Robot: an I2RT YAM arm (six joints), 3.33 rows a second.
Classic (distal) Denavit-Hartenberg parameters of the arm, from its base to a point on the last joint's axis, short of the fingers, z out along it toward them. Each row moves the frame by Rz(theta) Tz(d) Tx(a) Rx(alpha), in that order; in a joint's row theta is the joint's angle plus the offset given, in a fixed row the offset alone. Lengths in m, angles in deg.
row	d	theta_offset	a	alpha
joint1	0.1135	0	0.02	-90
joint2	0	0	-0.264	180
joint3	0	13.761	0.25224	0
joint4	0	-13.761	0.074	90
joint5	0	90	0	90
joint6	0.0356	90	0	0
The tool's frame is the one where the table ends.
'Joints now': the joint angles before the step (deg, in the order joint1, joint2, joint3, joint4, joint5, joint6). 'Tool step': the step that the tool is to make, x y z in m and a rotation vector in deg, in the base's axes. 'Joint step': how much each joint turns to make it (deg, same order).
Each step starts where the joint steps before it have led.
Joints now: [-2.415 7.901 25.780 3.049 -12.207 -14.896]
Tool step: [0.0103 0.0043 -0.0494 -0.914 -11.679 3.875]
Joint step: [2.582 -4.695 -16.696 23.689 -1.468 -0.026]
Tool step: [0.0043 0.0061 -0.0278 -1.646 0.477 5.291]
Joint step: [2.706 -2.278 -6.145 3.348 -3.057 0.005]
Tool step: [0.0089 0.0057 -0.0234 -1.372 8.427 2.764]
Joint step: [2.948 -0.089 -2.067 -6.748 -0.181 -0.760]
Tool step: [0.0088 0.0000 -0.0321 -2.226 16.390 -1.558]
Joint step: [-0.063 -0.025 -0.377 -16.449 1.295 -0.964]
